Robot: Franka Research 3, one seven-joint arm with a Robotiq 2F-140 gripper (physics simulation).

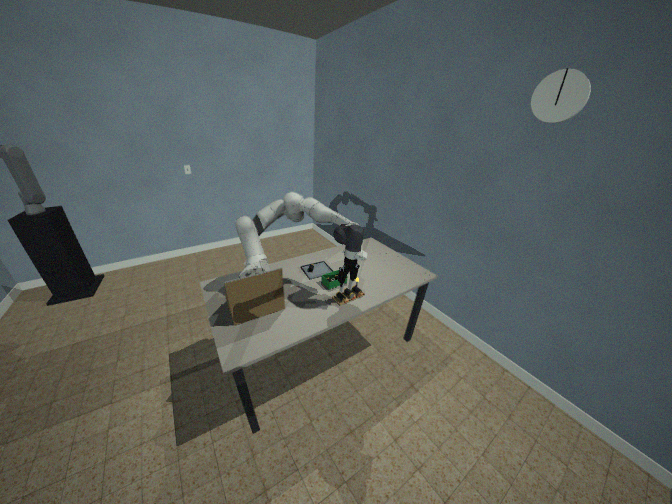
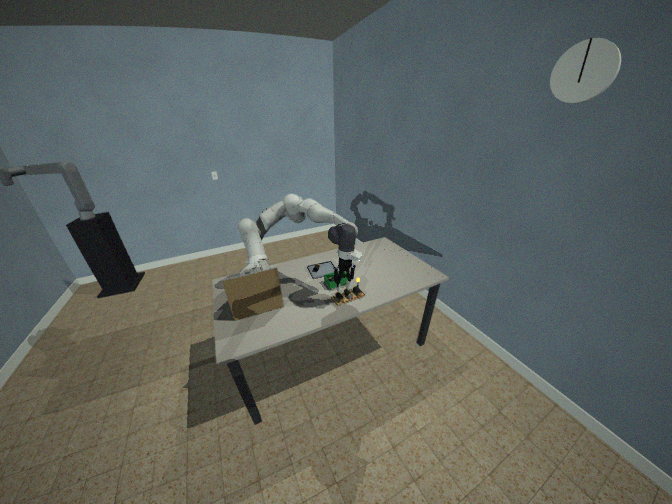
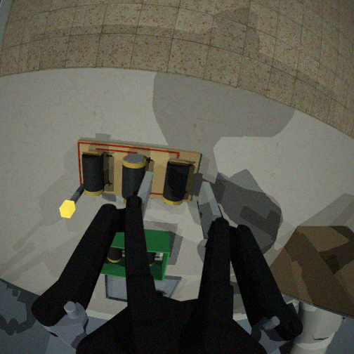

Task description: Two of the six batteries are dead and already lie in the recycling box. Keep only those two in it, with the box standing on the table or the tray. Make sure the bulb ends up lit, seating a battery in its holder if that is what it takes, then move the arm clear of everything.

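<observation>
My gripper is open and empty; its fingertips stand apart, above the holder board. Three black batteries with gold ends lie side by side on the board: a left one, a middle one and a right one, which shows between the fingertips. The bulb glows yellow at the board's side. The green recycling box stands on the table; two batteries show partly inside, behind my finger.
A tray lies behind the box, with a small black thing on it. A brown panel stands upright near the arm's base. Another arm's black pedestal stands away from the table.
</observation>
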